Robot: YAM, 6 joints.
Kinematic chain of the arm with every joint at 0, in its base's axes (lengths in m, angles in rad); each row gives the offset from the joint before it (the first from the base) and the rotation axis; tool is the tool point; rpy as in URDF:
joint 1: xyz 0 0 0.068 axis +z
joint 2: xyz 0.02 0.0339 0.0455 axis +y
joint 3: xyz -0.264 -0.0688 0 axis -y
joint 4: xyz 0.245 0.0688 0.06 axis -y
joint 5: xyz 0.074 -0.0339 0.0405 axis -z
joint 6: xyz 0.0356 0 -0.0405 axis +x
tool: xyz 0 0 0 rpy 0 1.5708 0
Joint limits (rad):
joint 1: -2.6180..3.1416
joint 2: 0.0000..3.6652
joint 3: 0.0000..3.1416
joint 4: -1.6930..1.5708
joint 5: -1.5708..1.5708
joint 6: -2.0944..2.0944
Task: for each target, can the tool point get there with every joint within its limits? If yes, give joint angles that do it. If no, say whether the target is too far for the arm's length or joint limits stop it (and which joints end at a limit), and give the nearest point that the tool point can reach.
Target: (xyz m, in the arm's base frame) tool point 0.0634 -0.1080 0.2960
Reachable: yes | joints -1.2463 0.4259 0.3788 0.3039 -0.8061 -0.0656
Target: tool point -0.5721 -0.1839 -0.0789
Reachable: no: joint limits stop it (at a limit: joint 2, joint 3) | nearest point -0.5329 -0.1713 -0.0302 | short by 0.064 m
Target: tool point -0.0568 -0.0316 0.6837
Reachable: yes | joints 0.3368 1.1079 2.1024 1.0513 0.3161 -1.4776
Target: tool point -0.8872 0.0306 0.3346
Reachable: no: too far | nearest point -0.6261 0.0216 0.2680 | short by 0.270 m
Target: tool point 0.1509 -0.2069 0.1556
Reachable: yes | joints -0.9894 1.4875 0.3246 0.9769 -0.3584 -1.4998
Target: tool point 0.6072 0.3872 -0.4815
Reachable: no: too far | nearest point 0.4273 0.2725 -0.2720 | short by 0.299 m
